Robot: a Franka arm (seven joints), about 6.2 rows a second.
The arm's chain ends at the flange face. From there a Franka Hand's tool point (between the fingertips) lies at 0.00 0.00 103.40 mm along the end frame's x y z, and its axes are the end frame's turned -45 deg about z.
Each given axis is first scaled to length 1.
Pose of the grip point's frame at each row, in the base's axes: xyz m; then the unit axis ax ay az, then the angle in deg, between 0 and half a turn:
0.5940 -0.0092 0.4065 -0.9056 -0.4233 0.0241 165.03
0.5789 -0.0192 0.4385 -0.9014 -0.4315 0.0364 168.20
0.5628 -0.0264 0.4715 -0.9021 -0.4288 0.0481 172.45
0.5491 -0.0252 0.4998 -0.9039 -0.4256 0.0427 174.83
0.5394 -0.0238 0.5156 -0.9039 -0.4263 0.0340 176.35
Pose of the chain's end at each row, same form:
0.6097 -0.0313 0.5063 -0.9964 -0.0444 0.0724 167.23
0.5947 -0.0350 0.5394 -0.9959 -0.0536 0.0730 170.69
0.5776 -0.0344 0.5735 -0.9963 -0.0509 0.0696 175.13
0.5610 -0.0299 0.6024 -0.9973 -0.0473 0.0567 177.10
0.5486 -0.0268 0.6186 -0.9979 -0.0479 0.0436 178.12

